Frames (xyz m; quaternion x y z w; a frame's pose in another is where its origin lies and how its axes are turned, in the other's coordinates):
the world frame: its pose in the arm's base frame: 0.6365 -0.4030 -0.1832 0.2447 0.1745 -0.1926 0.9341
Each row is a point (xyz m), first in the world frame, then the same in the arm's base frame.
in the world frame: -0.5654 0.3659 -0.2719
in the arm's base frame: 0.2474 0.1897 -0.0257
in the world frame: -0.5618 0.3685 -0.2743
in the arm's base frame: 0.2511 0.1920 -0.0281
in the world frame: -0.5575 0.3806 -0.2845
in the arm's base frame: 0.2578 0.2060 -0.0336
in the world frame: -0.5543 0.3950 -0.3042
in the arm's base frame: 0.2625 0.2270 -0.0455
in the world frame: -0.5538 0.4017 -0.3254
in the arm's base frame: 0.2610 0.2434 -0.0604
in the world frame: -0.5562 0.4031 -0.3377
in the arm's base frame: 0.2567 0.2516 -0.0689
